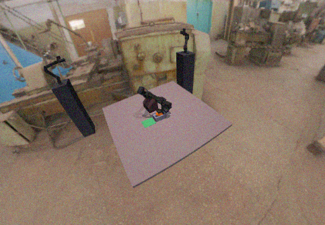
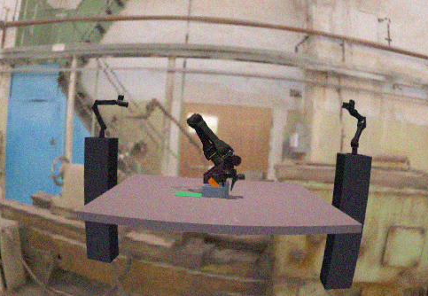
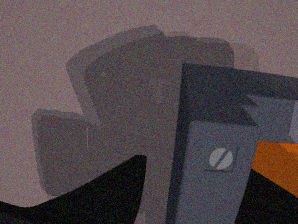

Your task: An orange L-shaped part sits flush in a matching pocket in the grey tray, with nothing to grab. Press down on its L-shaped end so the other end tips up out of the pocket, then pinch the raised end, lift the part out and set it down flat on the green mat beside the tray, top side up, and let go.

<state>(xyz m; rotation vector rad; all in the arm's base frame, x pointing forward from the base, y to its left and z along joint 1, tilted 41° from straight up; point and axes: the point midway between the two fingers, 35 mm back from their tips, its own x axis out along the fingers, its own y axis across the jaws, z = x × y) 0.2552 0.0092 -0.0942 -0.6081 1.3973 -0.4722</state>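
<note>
My gripper tip is now 6 cm to the left of the orange L-shaped part and 1 cm below it. Round my gripper tip: green mat (1 cm ahead, 22 cm to the right, 5 cm below).
</note>
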